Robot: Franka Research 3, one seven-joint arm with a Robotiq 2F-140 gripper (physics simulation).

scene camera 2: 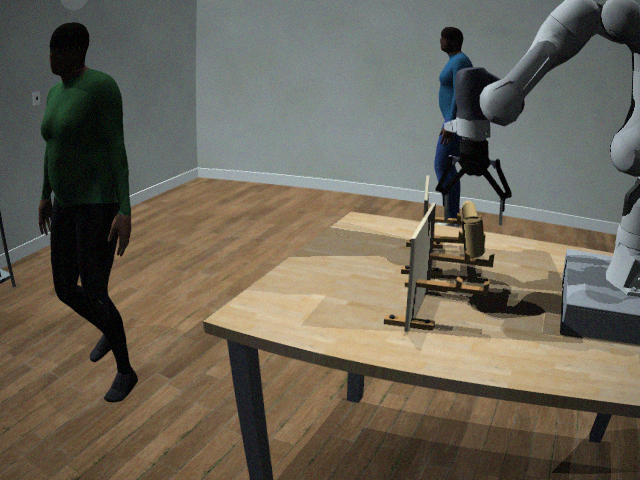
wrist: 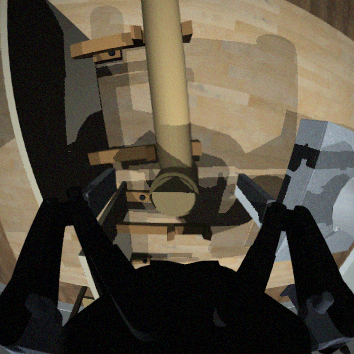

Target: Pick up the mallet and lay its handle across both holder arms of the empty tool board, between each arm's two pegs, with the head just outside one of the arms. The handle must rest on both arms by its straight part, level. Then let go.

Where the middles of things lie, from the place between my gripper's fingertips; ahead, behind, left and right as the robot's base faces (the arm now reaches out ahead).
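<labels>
Mallet (scene camera 2: 472,226): my hand 4 cm above it, 10 cm to the left of it, 3 cm short of it.
</labels>
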